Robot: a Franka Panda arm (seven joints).
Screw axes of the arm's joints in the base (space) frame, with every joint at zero. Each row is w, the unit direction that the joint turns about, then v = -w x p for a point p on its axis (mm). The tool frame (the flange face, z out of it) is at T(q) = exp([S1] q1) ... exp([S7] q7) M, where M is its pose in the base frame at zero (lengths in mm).
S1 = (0, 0, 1, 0.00, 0.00, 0.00)
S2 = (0, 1, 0, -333.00, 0.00, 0.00)
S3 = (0, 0, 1, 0.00, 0.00, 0.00)
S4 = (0, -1, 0, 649.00, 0.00, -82.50)
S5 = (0, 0, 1, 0.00, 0.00, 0.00)
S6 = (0, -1, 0, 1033.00, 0.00, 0.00)
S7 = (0, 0, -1, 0.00, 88.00, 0.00)
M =
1 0 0 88.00
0 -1 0 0.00
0 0 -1 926.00
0 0 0 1
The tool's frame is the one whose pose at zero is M.
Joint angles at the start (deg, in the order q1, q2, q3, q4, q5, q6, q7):
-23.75 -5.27 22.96 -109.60 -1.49 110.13 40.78
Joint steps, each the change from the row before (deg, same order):
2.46 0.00 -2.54 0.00 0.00 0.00 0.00
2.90 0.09 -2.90 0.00 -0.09 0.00 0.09
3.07 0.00 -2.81 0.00 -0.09 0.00 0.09
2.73 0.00 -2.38 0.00 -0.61 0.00 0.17
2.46 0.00 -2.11 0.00 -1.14 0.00 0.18
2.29 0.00 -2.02 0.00 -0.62 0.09 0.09
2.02 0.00 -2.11 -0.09 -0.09 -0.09 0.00
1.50 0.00 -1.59 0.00 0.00 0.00 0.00
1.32 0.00 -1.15 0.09 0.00 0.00 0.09
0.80 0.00 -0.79 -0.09 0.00 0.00 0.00
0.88 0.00 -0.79 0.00 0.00 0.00 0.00
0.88 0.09 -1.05 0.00 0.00 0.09 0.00
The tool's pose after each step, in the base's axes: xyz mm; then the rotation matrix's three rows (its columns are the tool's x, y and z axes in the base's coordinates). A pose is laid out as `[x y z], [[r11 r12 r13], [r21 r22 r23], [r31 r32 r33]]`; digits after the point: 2 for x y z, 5 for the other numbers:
[545.17 -4.24 539.42], [[0.74729 -0.65774 0.09447], [-0.65546 -0.75301 -0.05786], [0.10920 -0.01868 -0.99384]]
[545.15 -5.24 539.45], [[0.74665 -0.65846 0.09455], [-0.65655 -0.75231 -0.05448], [0.10701 -0.02140 -0.99403]]
[544.90 -3.64 540.13], [[0.74885 -0.65574 0.09607], [-0.65418 -0.75459 -0.05129], [0.10612 -0.02444 -0.99405]]
[544.73 -1.72 540.66], [[0.75267 -0.65117 0.09731], [-0.64898 -0.75866 -0.05705], [0.11097 -0.02022 -0.99362]]
[544.62 -0.39 541.10], [[0.75782 -0.64497 0.09855], [-0.64102 -0.76416 -0.07184], [0.12164 -0.00874 -0.99254]]
[544.68 0.86 541.59], [[0.76146 -0.64027 0.10117], [-0.63547 -0.76814 -0.07831], [0.12786 -0.00466 -0.99178]]
[544.27 -0.73 540.89], [[0.76106 -0.64118 0.09837], [-0.63659 -0.76738 -0.07671], [0.12467 -0.00424 -0.99219]]
[544.22 -2.05 541.00], [[0.76011 -0.64229 0.09848], [-0.63800 -0.76643 -0.07437], [0.12325 -0.00630 -0.99236]]
[544.38 -0.76 541.84], [[0.76084 -0.64113 0.10037], [-0.63711 -0.76738 -0.07227], [0.12336 -0.00896 -0.99232]]
[544.19 -0.90 541.09], [[0.76117 -0.64097 0.09889], [-0.63709 -0.76751 -0.07102], [0.12142 -0.00894 -0.99256]]
[544.18 -0.27 541.11], [[0.76220 -0.63972 0.09904], [-0.63600 -0.76854 -0.06963], [0.12066 -0.00992 -0.99264]]
[544.65 -2.17 540.42], [[0.76043 -0.64186 0.09887], [-0.63832 -0.76674 -0.06821], [0.11959 -0.01124 -0.99276]]

